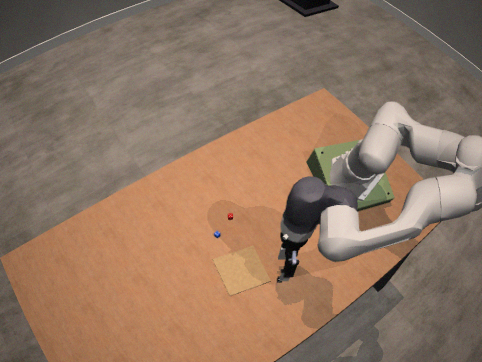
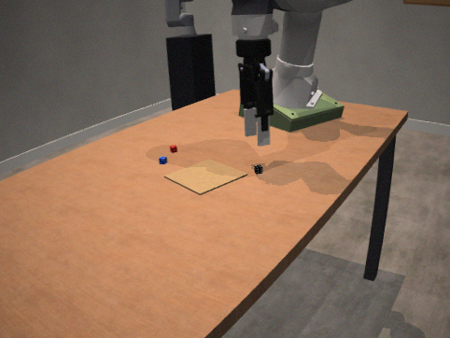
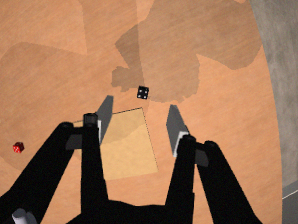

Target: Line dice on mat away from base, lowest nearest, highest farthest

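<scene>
The black die lies 100 mm below my hand. Also, from my hand: red die (10 mm behind, 280 mm to the right, 100 mm below); then blue die (60 mm ahead, 240 mm to the right, 100 mm below); then tan mat (80 mm ahead, 100 mm to the right, 110 mm below).
</scene>
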